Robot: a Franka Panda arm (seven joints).
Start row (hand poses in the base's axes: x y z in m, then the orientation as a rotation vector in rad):
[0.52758 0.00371 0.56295 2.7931 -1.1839 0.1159]
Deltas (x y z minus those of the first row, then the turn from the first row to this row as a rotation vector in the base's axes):
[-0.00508 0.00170 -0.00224 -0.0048 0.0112 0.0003]
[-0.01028 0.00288 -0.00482 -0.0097 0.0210 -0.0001]
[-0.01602 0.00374 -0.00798 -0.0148 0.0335 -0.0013]
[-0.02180 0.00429 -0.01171 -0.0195 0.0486 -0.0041]
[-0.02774 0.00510 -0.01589 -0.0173 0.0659 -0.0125]
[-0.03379 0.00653 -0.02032 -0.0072 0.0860 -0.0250]
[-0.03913 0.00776 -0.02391 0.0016 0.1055 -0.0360]
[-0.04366 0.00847 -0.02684 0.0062 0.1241 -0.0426]
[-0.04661 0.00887 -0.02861 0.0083 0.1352 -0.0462]
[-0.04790 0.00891 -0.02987 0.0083 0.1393 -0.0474]
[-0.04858 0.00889 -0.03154 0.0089 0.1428 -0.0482]
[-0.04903 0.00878 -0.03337 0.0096 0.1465 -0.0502]
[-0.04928 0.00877 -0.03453 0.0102 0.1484 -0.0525]
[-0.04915 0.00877 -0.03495 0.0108 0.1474 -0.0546]
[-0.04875 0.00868 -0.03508 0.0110 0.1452 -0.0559]
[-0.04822 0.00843 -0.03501 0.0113 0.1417 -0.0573]
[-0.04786 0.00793 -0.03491 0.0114 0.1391 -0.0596]
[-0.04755 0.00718 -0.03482 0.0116 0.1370 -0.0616]
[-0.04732 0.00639 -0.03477 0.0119 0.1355 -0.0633]
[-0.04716 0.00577 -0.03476 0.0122 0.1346 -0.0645]
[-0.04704 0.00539 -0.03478 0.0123 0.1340 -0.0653]
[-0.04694 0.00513 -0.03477 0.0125 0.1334 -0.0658]
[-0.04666 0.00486 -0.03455 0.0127 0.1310 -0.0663]
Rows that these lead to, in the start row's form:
[0.52250 0.00541 0.56071 2.7861 -1.1792 0.1028]
[0.51730 0.00659 0.55813 2.7789 -1.1756 0.0918]
[0.51156 0.00745 0.55497 2.7702 -1.1725 0.0771]
[0.50578 0.00800 0.55124 2.7601 -1.1711 0.0586]
[0.49984 0.00881 0.54706 2.7515 -1.1794 0.0326]
[0.49379 0.01024 0.54263 2.7459 -1.1955 -0.0020]
[0.48845 0.01147 0.53904 2.7399 -1.2090 -0.0349]
[0.48392 0.01218 0.53611 2.7332 -1.2150 -0.0638]
[0.48097 0.01258 0.53434 2.7288 -1.2179 -0.0805]
[0.47968 0.01262 0.53308 2.7266 -1.2184 -0.0862]
[0.47900 0.01260 0.53141 2.7253 -1.2188 -0.0914]
[0.47855 0.01249 0.52958 2.7233 -1.2208 -0.0971]
[0.47830 0.01248 0.52842 2.7216 -1.2236 -0.1002]
[0.47843 0.01248 0.52800 2.7211 -1.2270 -0.0994]
[0.47883 0.01239 0.52787 2.7212 -1.2294 -0.0966]
[0.47936 0.01214 0.52794 2.7218 -1.2323 -0.0921]
[0.47972 0.01164 0.52804 2.7212 -1.2361 -0.0888]
[0.48003 0.01089 0.52813 2.7208 -1.2394 -0.0862]
[0.48026 0.01010 0.52818 2.7205 -1.2422 -0.0845]
[0.48042 0.00948 0.52819 2.7203 -1.2442 -0.0835]
[0.48054 0.00910 0.52817 2.7200 -1.2454 -0.0828]
[0.48064 0.00884 0.52818 2.7201 -1.2464 -0.0822]
[0.48092 0.00857 0.52840 2.7207 -1.2477 -0.0790]

